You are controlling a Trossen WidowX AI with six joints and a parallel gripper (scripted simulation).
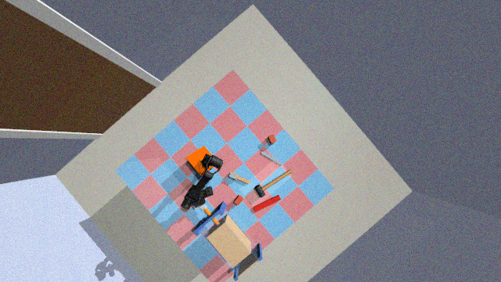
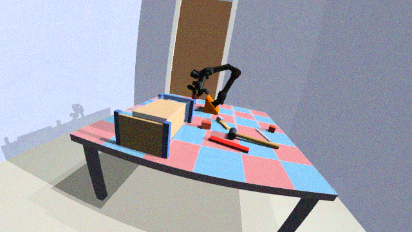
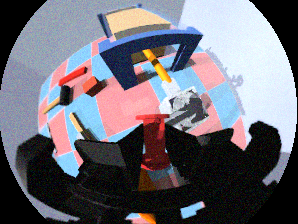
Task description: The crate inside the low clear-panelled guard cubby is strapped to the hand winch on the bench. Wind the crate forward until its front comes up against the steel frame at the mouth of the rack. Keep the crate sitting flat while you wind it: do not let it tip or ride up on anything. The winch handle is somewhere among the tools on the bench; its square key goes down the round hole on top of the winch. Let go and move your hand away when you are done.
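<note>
Now: gripper tip 160 mm short of the blue steel frame, 90 mm to the left of it and 30 mm above it. From my gripper tip the other things lie so: winch 20 mm behind, 100 mm to the right, 100 mm below; then dark red knob 10 mm behind, 10 mm to the left; then brush 70 mm ahead, 260 mm to the left, 110 mm below.
</note>
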